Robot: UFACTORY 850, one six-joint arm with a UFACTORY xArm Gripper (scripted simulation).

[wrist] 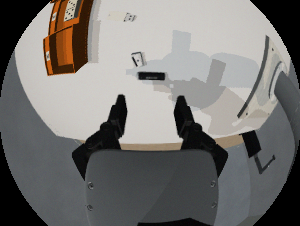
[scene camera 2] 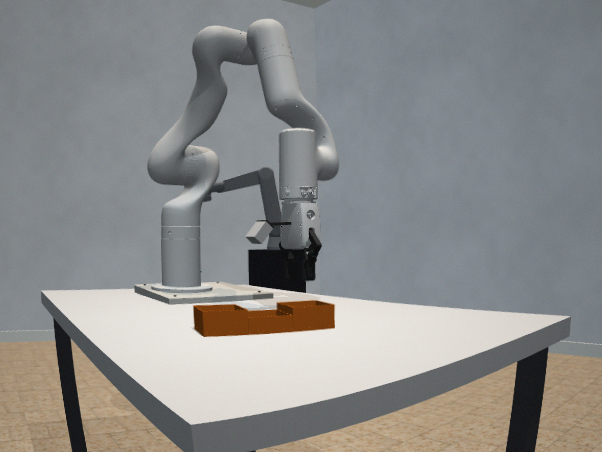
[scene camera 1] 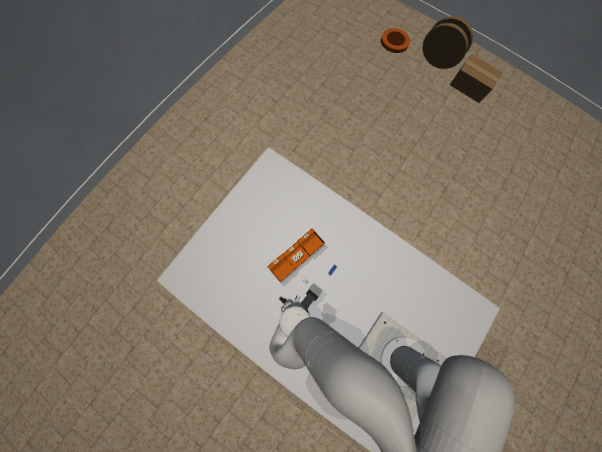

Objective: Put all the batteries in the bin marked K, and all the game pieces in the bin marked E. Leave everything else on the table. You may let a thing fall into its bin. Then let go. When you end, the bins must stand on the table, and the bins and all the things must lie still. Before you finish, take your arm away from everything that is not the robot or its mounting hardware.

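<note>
The robot's gripper (scene camera 2: 299, 279) is in sight, and the wrist view has the gripper (wrist: 151, 103) too.
</note>
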